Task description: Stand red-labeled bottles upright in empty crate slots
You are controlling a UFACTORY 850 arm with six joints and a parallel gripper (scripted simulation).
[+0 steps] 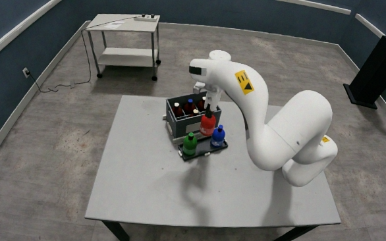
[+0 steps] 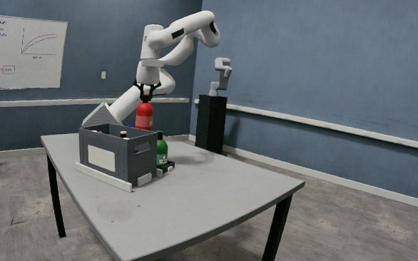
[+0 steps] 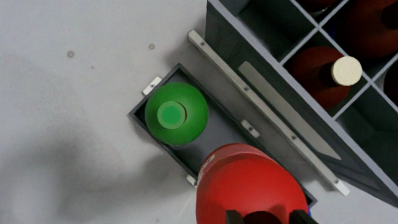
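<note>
Right now my hand is 7 cm above the red-labeled bottle. The rest, counted from my hand: grey crate 22 cm below, 16 cm to the right, 10 cm ahead; then green bottle 21 cm below, 7 cm ahead, 5 cm to the left; then blue bottle 21 cm below, 7 cm behind, 5 cm to the right.
</note>
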